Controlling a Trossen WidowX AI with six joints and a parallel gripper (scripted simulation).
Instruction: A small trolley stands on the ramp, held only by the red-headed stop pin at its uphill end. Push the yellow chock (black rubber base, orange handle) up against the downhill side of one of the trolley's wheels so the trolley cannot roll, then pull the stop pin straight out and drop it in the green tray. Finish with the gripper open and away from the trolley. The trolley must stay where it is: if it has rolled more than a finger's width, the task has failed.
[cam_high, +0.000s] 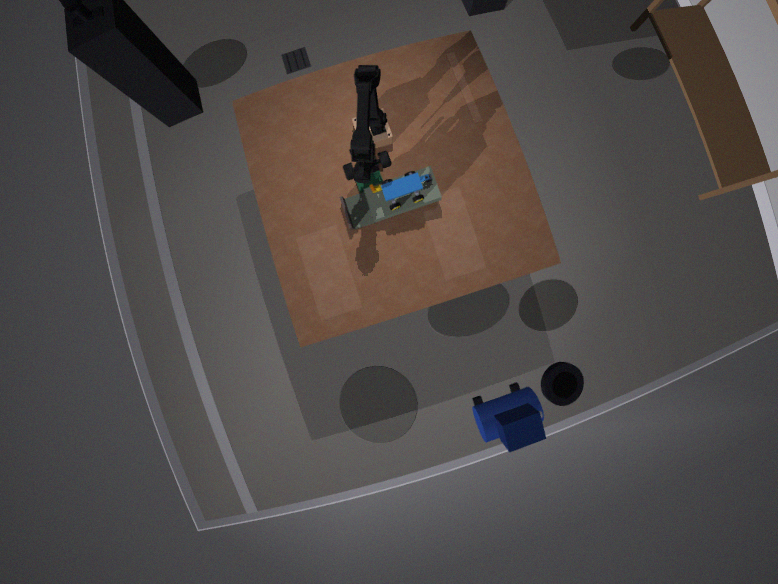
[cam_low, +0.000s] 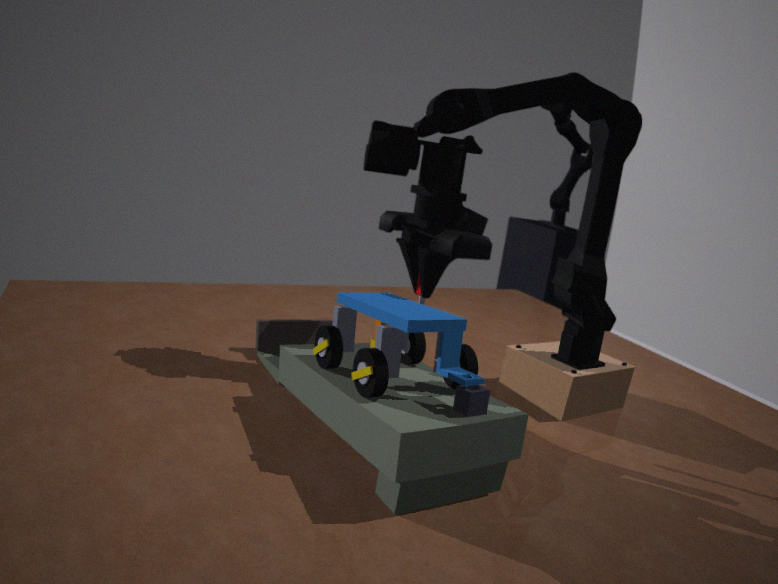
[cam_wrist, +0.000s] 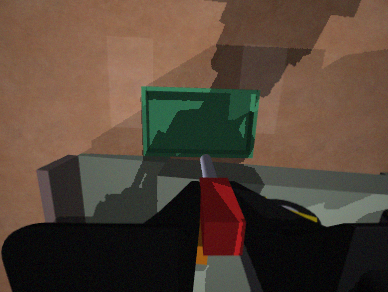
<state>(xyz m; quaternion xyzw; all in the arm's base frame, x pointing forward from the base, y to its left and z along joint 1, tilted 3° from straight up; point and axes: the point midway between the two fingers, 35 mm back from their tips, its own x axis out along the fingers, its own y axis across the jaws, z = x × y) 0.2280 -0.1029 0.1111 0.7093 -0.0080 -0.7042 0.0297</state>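
Right now my gripper tip is 10 mm past the green tray and 140 mm above it. The rest, counted from my gripper tip: blue trolley: 100 mm ahead, 120 mm to the left, 20 mm below; yellow chock: 50 mm ahead, 20 mm to the left, 50 mm below; red-headed stop pin: right at my gripper tip.
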